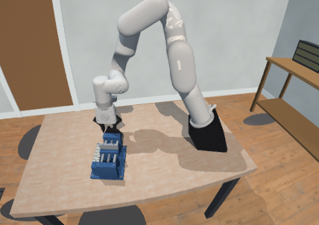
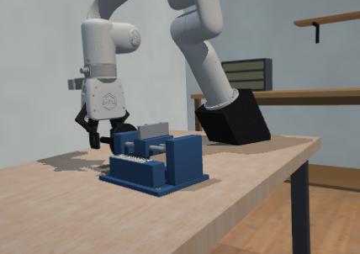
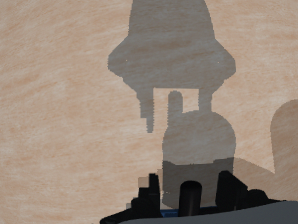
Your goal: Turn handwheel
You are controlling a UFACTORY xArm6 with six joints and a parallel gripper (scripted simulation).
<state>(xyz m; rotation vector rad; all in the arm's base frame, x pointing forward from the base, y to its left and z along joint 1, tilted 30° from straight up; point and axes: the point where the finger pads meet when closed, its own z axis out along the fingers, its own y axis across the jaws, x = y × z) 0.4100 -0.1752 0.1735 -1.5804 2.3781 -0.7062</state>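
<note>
Right now my hand is 20 mm to the right of the black handwheel and 10 mm short of it. Round my hand: grey stop block (140 mm to the left, 50 mm ahead, 10 mm above).
</note>
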